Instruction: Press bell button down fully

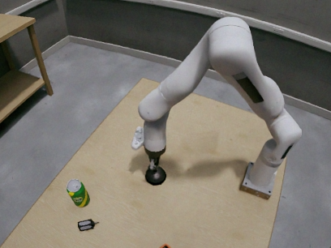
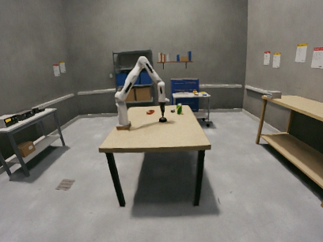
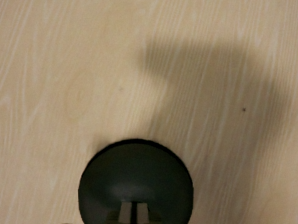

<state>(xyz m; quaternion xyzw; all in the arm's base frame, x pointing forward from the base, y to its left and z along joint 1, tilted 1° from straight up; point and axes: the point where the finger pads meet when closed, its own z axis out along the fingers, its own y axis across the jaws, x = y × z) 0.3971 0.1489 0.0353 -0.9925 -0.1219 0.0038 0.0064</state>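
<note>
My hand is 30 mm above the round button. Also, from my hand: small black object: 120 mm ahead, 310 mm to the left, 60 mm below; bell: 40 mm below; can: 210 mm ahead, 230 mm to the left, 20 mm below.
</note>
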